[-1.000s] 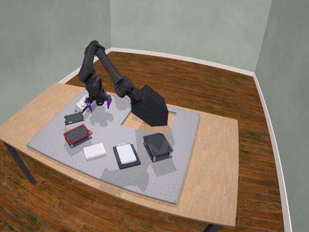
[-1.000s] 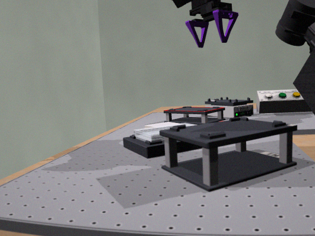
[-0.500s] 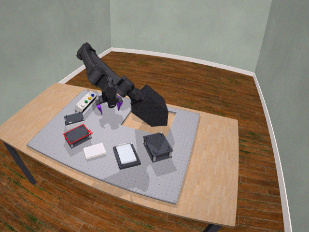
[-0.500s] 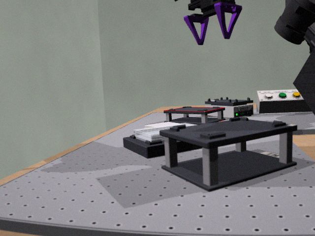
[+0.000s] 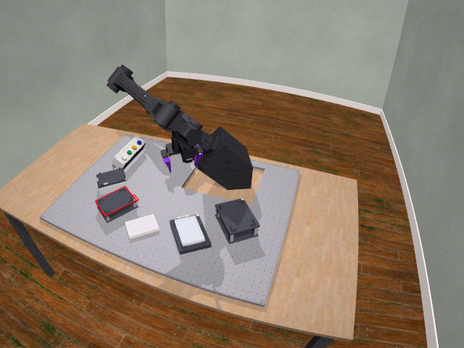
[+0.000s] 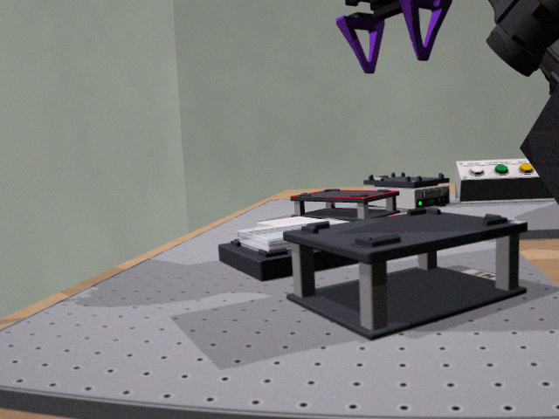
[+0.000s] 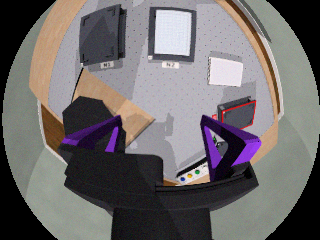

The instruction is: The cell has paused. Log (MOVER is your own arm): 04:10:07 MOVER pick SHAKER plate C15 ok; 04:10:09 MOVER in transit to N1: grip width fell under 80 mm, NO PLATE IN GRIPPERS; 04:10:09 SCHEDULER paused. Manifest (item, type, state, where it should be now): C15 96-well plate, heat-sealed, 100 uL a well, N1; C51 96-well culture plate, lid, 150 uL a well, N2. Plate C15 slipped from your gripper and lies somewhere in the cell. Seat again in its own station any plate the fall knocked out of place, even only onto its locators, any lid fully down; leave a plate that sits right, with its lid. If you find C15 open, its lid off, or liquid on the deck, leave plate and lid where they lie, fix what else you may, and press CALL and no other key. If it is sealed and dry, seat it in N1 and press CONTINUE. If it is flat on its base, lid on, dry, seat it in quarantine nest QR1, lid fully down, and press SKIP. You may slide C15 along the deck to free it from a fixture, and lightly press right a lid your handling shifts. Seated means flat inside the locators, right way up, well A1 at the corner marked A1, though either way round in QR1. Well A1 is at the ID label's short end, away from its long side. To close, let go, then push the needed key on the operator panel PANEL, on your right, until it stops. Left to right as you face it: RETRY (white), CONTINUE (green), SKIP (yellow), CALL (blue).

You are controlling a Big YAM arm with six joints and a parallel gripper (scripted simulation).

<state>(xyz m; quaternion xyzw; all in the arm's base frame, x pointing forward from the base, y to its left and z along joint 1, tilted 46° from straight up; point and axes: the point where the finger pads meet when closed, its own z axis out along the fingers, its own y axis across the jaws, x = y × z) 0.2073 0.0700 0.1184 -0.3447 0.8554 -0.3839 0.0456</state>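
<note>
Now: hand 220 mm above the white plate, 150 mm to the left of it and 140 mm short of it. From my hand the other things lie so: red-edged nest 310 mm to the right, 190 mm below, 70 mm ahead; then clear lid 190 mm below, 120 mm ahead, 50 mm to the left; then white key 410 mm to the right, 200 mm behind, 160 mm below.
</note>
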